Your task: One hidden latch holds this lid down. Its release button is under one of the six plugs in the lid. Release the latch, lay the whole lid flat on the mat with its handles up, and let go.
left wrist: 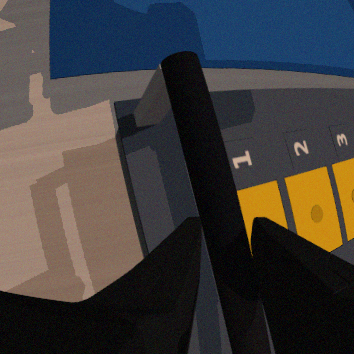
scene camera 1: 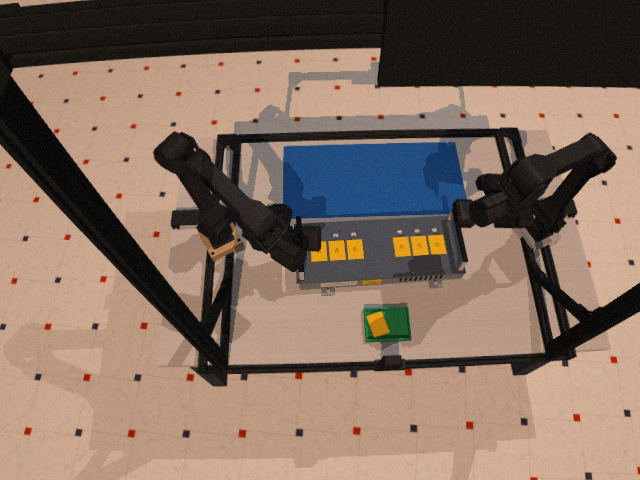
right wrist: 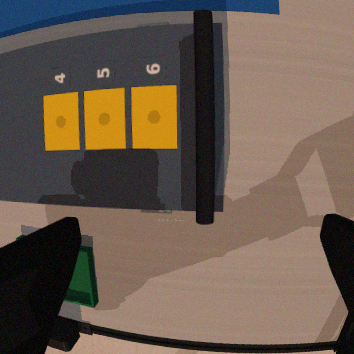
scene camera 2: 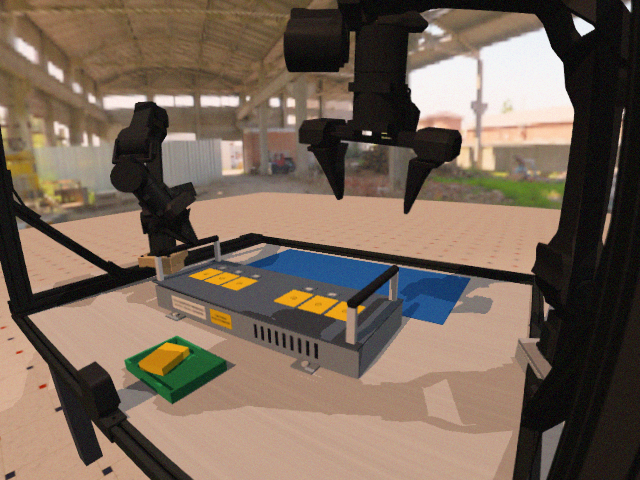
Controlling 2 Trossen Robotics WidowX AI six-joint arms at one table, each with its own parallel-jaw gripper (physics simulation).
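Frame: origin at the left arm's base, x right, y ahead, z up, level; metres.
Where they show: left gripper, between the fingertips: [left wrist: 225,229] [scene camera 1: 300,237] [scene camera 2: 196,244]; right gripper, between the fingertips: [right wrist: 204,229] [scene camera 2: 371,206]; left arm's base, origin of its link: [scene camera 1: 219,235]; right arm's base, origin of its link: [scene camera 1: 538,229].
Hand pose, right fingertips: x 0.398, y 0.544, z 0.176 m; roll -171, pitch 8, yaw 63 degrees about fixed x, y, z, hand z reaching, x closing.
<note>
Each offset is from my right fingertips to the top centre of the thing. "pt": to the spot under its first point. Level surfaces: height alone.
The grey lid @(pt dx -0.123, dy -0.194, dz -0.171 m) [scene camera 1: 377,253] [scene camera 2: 263,291] [right wrist: 25,170] lies on its box @(pt dx +0.035, dy -0.038, dz -0.194 m) [scene camera 2: 341,356], handles up; I see no gap in scene camera 2. Yellow plugs 1 to 3 @(dx -0.187, dy -0.285, dz -0.168 m) [scene camera 2: 222,278] and 4 to 6 @(dx -0.084, dy -0.079, dz -0.172 m) [scene camera 2: 317,304] [right wrist: 104,118] show in it; plug 1 @(dx -0.209, dy -0.330, dz -0.168 m) [left wrist: 262,205] is partly hidden. My left gripper [left wrist: 225,229] [scene camera 2: 194,241] is shut on the left black handle @(pt dx -0.276, dy -0.356, dz -0.107 m) [left wrist: 192,140]. My right gripper [scene camera 2: 372,205] [right wrist: 204,229] is open and empty, above and clear of the right handle @(pt dx -0.034, dy +0.005, dz -0.113 m) [scene camera 1: 459,235] [scene camera 2: 373,286] [right wrist: 204,115]. The blue mat @(dz -0.221 m) [scene camera 1: 361,175] [scene camera 2: 289,260] lies behind the box.
A green tray @(dx +0.050, dy -0.271, dz -0.206 m) [scene camera 1: 400,324] [scene camera 2: 199,372] holding a loose yellow block @(dx +0.038, dy -0.293, dz -0.207 m) [scene camera 1: 377,323] [scene camera 2: 163,358] stands in front of the box. Metal foot brackets [scene camera 1: 327,291] [scene camera 2: 305,366] stick out at the box's front. A black frame [scene camera 1: 310,369] surrounds the table.
</note>
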